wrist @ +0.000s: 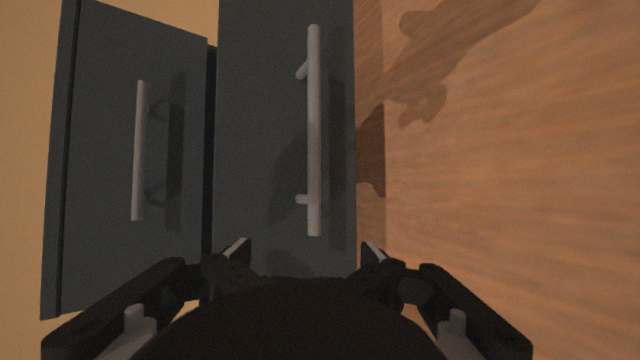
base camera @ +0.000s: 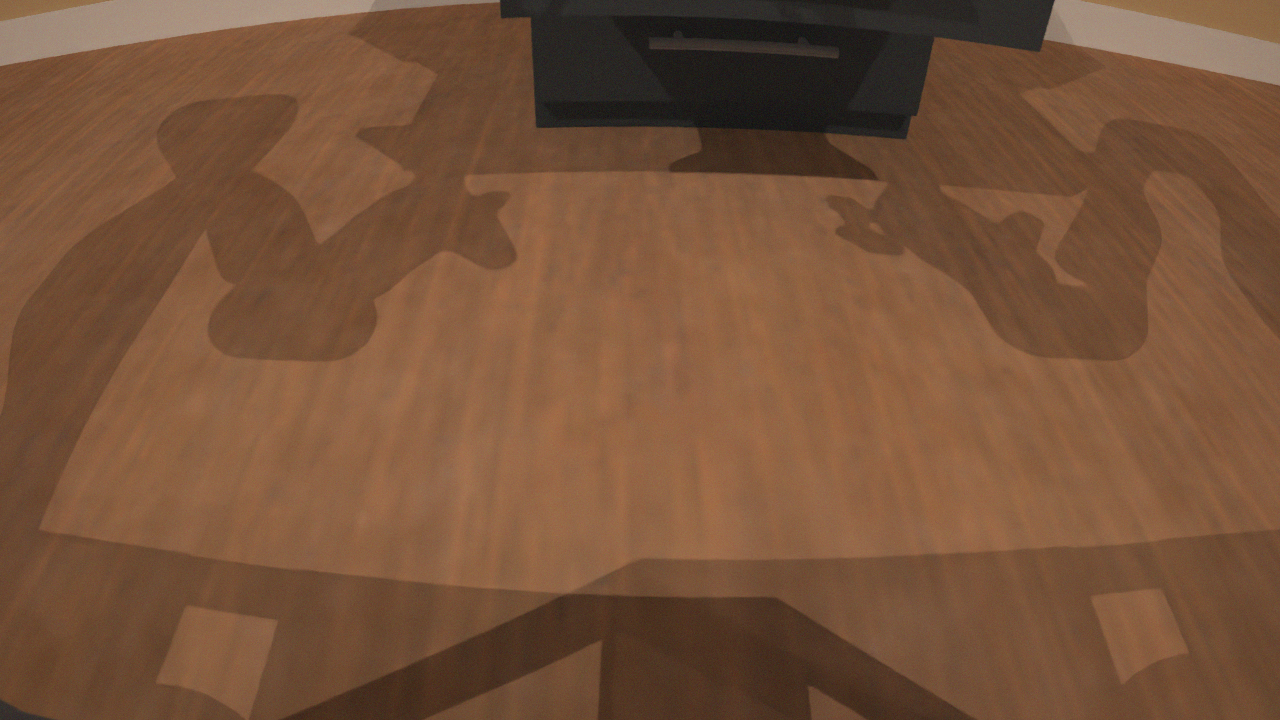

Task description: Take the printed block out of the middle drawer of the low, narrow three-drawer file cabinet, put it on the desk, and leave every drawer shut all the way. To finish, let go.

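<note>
The dark grey file cabinet stands against the wall. Its middle drawer is pulled out: its front overhangs the bottom drawer in the base view and stands out past the top drawer in the wrist view. The middle drawer's bar handle is in front of my gripper. The gripper is open and empty, with its fingertips apart, one to each side of the handle's line. The inside of the middle drawer is hidden. The printed block and the desk do not show.
The top drawer's handle sticks out at the left of the wrist view. The bottom drawer's handle shows under the overhanging front. Wood floor lies before the cabinet, with a white baseboard and a tan wall behind.
</note>
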